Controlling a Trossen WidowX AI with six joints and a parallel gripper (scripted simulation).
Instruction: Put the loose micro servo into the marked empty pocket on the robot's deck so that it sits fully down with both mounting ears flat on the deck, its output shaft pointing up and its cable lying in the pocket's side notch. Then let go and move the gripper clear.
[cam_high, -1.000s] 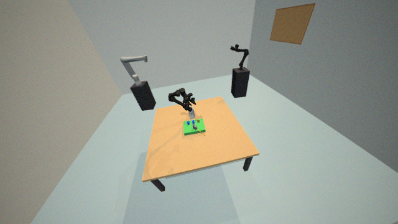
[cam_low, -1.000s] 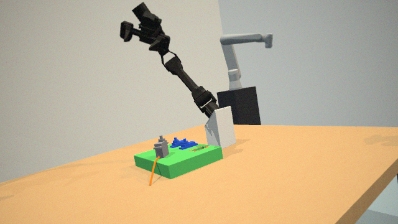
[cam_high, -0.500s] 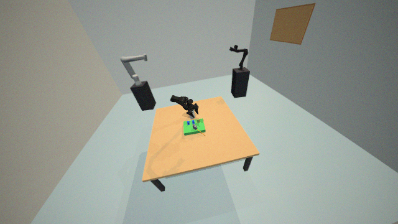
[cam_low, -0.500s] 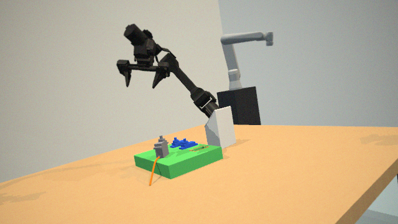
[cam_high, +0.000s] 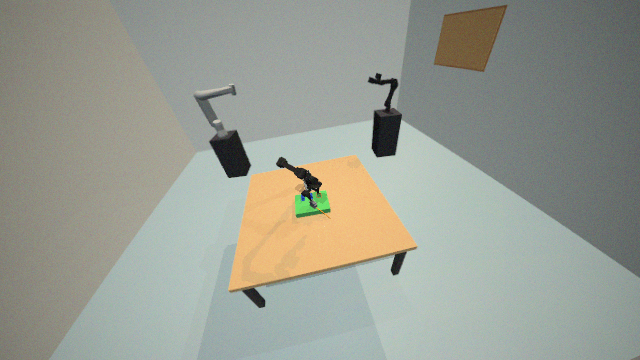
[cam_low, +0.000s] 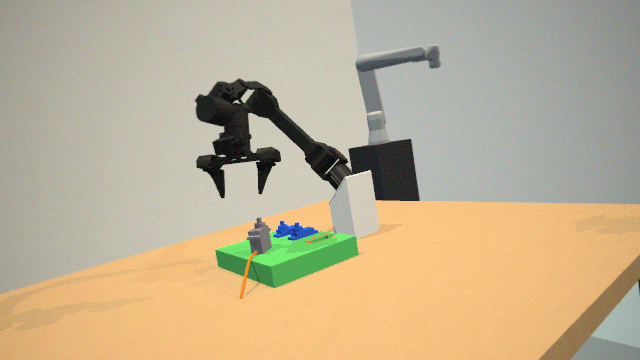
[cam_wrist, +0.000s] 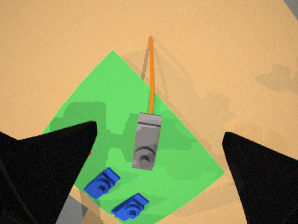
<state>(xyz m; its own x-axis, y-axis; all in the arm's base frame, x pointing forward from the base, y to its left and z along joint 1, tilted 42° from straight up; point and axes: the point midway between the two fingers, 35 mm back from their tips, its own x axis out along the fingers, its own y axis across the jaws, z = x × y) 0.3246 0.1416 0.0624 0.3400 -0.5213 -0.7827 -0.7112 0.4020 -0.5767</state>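
Right now the green deck is 6 cm behind my gripper tip, 4 cm to the right of it and 17 cm below it.
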